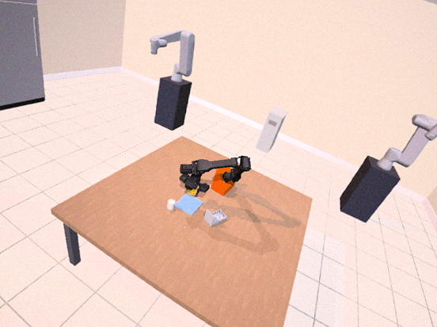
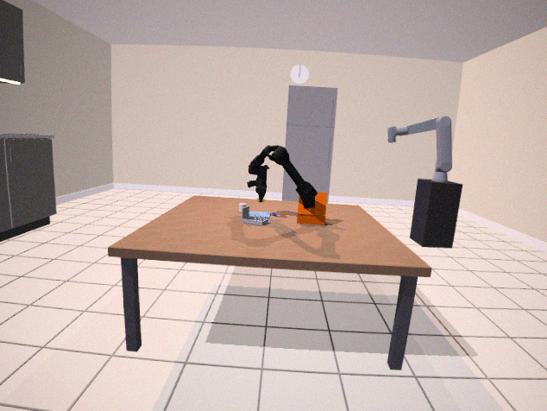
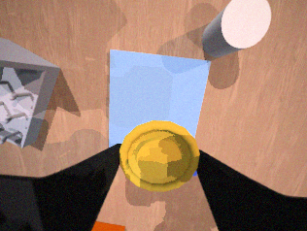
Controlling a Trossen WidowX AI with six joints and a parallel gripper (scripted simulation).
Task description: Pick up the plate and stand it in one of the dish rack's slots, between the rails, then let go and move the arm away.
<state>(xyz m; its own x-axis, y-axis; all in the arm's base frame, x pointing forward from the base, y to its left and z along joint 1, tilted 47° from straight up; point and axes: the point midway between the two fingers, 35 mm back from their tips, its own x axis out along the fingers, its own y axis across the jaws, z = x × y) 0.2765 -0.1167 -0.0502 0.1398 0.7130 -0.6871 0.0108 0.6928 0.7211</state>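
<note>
Right now my gripper tip is 20 cm to the right of the dish rack, 6 cm above it and 2 cm short of it. Also, from my gripper tip: white cup: 12 cm ahead, 7 cm to the right, 6 cm below; then blue cloth: 8 cm below, 2 cm ahead, 1 cm to the left; then yellow plate: 1 cm above.
</note>
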